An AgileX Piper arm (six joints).
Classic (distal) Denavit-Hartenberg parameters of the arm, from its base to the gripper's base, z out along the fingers. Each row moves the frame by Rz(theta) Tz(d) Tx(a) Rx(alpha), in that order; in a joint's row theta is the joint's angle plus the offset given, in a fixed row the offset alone. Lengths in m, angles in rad.
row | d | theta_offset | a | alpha
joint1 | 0.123 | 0 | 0 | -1.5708
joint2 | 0 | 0.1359 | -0.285 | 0
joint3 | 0 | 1.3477 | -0.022 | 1.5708
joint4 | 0.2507 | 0 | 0 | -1.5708
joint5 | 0 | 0 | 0 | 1.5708
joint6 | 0.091 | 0 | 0 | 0
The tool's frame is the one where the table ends.
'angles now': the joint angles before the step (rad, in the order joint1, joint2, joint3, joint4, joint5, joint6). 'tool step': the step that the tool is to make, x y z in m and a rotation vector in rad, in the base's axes. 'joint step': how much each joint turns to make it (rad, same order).
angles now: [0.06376, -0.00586, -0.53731, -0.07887, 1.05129, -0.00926]
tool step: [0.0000, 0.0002, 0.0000, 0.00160, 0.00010, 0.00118]
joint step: [-0.00046, 0.00005, -0.00003, 0.00247, -0.00005, -0.00043]
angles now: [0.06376, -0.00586, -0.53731, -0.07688, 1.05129, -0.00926]
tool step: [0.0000, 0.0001, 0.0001, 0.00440, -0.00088, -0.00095]
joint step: [-0.00020, -0.00002, -0.00017, 0.00121, -0.00073, 0.00372]
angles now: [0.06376, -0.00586, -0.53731, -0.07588, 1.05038, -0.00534]
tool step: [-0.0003, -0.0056, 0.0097, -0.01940, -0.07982, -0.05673]
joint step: [-0.00022, -0.00077, -0.01575, -0.07638, -0.05801, 0.04414]
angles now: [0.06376, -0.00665, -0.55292, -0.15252, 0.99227, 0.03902]
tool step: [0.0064, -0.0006, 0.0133, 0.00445, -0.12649, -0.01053]
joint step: [0.00005, 0.01858, -0.00286, -0.03207, -0.13918, 0.03773]
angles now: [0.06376, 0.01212, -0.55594, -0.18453, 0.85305, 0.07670]
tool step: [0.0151, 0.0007, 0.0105, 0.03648, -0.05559, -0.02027]
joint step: [-0.01254, 0.06835, 0.00004, -0.02536, -0.11867, 0.06908]
